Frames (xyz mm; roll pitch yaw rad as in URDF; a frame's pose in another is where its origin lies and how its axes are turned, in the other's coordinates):
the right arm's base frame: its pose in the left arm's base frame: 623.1 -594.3 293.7 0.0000 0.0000 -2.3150
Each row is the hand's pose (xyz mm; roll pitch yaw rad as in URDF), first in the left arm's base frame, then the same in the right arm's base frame.
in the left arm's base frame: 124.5 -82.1 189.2 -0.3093 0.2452 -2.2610
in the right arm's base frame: -39.0 -713.7 -104.5 -0.3093 0.2452 0.0540
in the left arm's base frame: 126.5 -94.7 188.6 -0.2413 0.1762 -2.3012
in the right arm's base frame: -31.1 -703.7 -105.1 -0.2413 0.1762 0.0138
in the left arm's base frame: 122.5 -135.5 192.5 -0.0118 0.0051 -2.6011
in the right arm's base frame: 1.6 -679.0 -101.2 -0.0118 0.0051 -0.2861
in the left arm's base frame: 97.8 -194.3 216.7 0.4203 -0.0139 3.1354
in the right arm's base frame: 61.6 -657.4 -77.0 0.4203 -0.0139 -0.8328
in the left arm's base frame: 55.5 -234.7 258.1 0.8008 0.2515 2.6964
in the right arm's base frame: 120.0 -661.1 -35.6 0.8008 0.2515 -1.2718
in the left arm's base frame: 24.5 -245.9 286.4 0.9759 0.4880 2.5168
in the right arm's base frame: 149.2 -676.3 -7.3 0.9759 0.4880 -1.4514
